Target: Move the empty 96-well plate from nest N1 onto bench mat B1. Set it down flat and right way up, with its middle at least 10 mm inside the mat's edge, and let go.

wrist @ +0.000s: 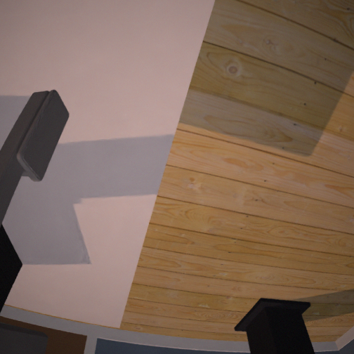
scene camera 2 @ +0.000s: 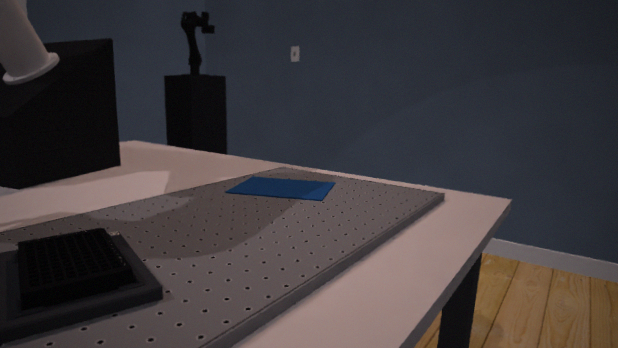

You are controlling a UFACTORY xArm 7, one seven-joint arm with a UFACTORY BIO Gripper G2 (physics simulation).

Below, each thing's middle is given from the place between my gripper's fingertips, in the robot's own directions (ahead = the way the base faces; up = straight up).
Right now the black 96-well plate [scene camera 2: 52, 270] is 33 cm ahead of my hand, 20 cm to the left of it and 18 cm below it. From my hand the other things lie so: blue bench mat [scene camera 2: 259, 186] 24 cm ahead, 60 cm to the left, 20 cm below.
